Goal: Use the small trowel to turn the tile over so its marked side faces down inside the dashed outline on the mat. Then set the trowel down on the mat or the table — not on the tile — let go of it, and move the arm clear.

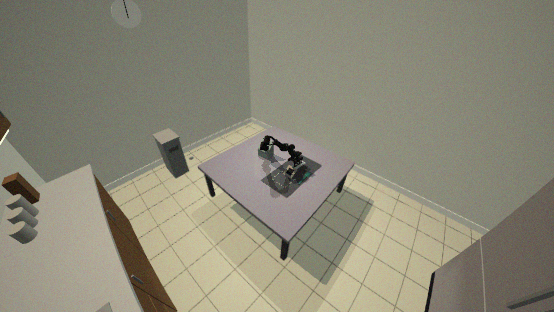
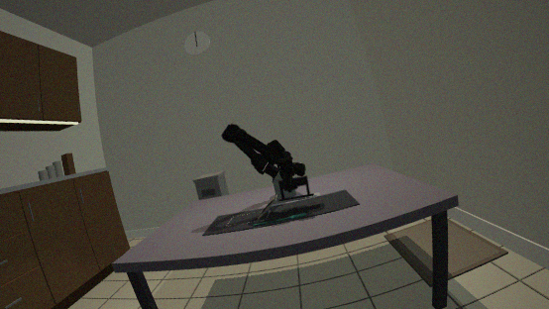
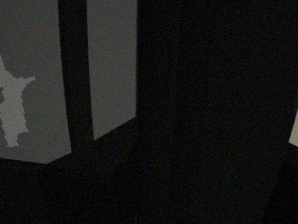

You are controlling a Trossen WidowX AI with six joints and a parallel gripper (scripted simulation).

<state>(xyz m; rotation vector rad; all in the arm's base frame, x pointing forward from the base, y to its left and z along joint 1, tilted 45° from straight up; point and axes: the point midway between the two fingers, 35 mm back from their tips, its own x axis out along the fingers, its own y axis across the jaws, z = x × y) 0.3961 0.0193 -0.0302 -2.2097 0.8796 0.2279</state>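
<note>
Now: the tile 3 cm behind my gripper tip, 10 cm to the right of it and 6 cm below it. From my gripper tip the other things lie so: green trowel 12 cm ahead, 5 cm to the right, 9 cm below; dark mat 2 cm behind, 6 cm to the right, 11 cm below.
</note>
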